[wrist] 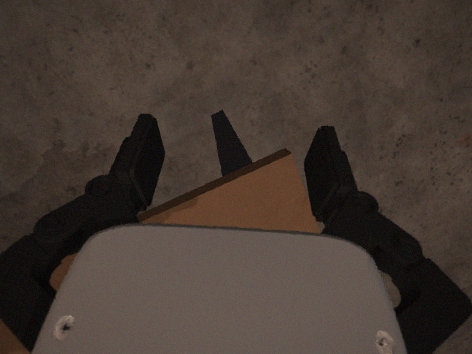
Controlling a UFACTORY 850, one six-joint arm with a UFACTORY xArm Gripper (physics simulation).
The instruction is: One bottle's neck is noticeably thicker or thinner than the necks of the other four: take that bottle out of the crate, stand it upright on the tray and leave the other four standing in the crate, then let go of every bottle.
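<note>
My gripper [236, 139] is open, with its two black fingers wide apart and no bottle between them. Below and between the fingers shows the corner of an orange-brown table top [250, 197]. The bottles, the crate and the tray do not show in this wrist view. The grey housing of the gripper hides the lower middle of the view.
A dark table leg [230, 145] runs down from the table's edge. A mottled grey-brown floor [250, 60] lies beyond the edge. Small parts of the brown surface also show at the lower left, beside the gripper's linkage.
</note>
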